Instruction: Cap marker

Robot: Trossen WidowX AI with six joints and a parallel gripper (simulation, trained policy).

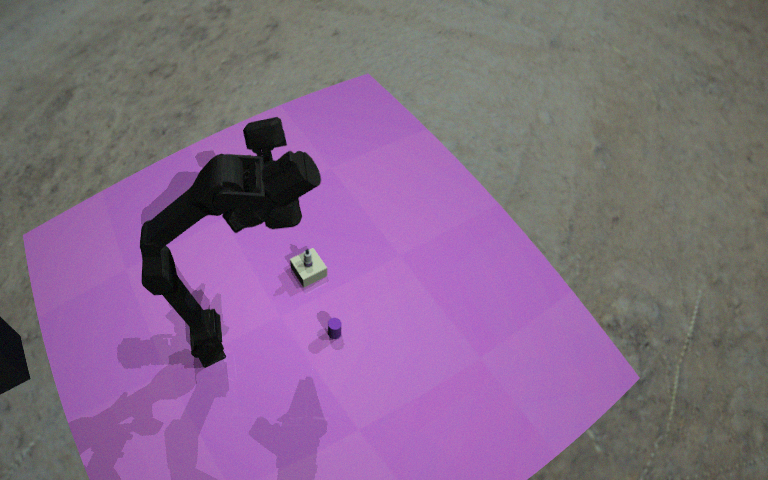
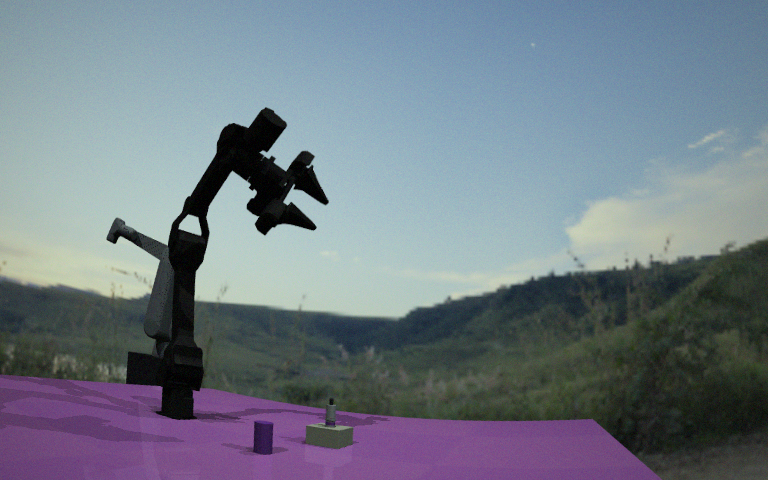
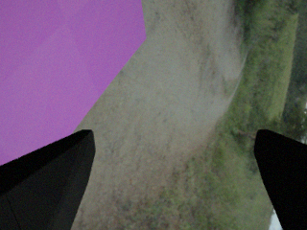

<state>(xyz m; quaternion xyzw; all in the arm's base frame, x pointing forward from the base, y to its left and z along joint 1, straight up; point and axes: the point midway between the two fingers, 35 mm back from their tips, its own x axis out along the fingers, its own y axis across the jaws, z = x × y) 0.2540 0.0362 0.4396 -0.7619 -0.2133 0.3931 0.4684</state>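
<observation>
My gripper tip is now 1 cm short of the purple cap, 16 cm to the left of it and 40 cm above it. From my gripper tip the other things lie so: holder block: 4 cm ahead, 1 cm to the left, 41 cm below.
</observation>
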